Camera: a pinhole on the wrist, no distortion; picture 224 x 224 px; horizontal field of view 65.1 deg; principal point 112.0 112.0 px. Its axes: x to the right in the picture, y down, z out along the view. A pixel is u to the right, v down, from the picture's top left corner.
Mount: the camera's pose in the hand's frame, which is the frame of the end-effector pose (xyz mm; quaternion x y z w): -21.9 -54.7 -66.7 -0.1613 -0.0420 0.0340 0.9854
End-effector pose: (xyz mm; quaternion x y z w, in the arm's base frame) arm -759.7 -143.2 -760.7 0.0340 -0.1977 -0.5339 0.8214
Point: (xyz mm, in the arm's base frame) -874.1 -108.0 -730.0
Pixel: 69 28
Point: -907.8 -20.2 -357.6
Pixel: 119 85
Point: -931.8 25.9 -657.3
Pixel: 15 66
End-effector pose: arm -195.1 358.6 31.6 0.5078 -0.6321 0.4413 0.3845
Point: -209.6 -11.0 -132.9
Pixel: 120 77
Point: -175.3 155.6 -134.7
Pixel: 84 82
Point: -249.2 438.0 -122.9
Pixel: outside the picture
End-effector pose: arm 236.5 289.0 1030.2 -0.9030 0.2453 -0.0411 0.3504
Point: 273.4 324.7 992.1
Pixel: 185 107
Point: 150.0 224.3 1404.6
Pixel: behind the camera
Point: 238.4 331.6 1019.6
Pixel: 136 111
